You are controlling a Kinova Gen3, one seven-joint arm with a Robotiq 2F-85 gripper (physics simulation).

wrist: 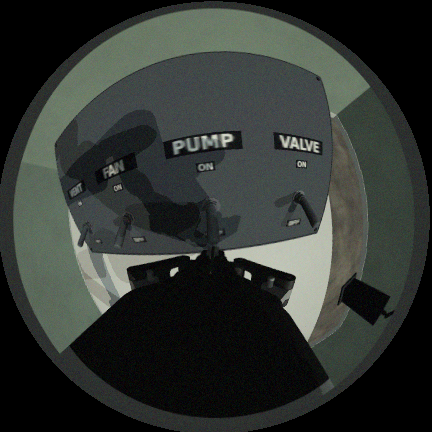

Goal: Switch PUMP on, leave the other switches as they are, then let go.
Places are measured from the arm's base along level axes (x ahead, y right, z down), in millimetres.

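Where they show: gripper, fingertip midpoint: [212,253].
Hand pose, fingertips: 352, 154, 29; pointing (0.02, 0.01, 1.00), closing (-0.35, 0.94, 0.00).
Note:
Things, the pixels of their centre, and the offset from my fingertips, as dx, dy, dz. "*": a spot on its surface instead. Level surfaces: height alone.
- PUMP switch lever, surface spot: [212,222] * +41, +15, -38
- PUMP label, body centre: [201,142] +121, +30, -45
- VALVE lever, surface spot: [307,211] * +16, +126, -35
- FAN lever, surface spot: [123,232] * +63, -99, -32
- VENT lever, surface spot: [84,236] * +86, -216, -30
- pale surface, surface height: dz +83
The dark grey switch panel [240,90] fills the upper middle of the wrist view. The PUMP switch lever [212,222] hangs downward, away from its ON label, below the PUMP label [203,144]. The VALVE lever [307,211] at the right, the FAN lever [123,232] at the left and the VENT lever [84,236] at the far left also point downward. My gripper [212,253] is shut and empty. Its tips show right below the end of the PUMP lever; whether they touch it I cannot tell.
A pale surface [310,265] shows below the panel, with a brown surface [345,220] at the right. A black box-like object [366,301] is at the lower right. Green surroundings [215,30] lie beyond the panel. The arm's shadow falls across the panel's left and middle.

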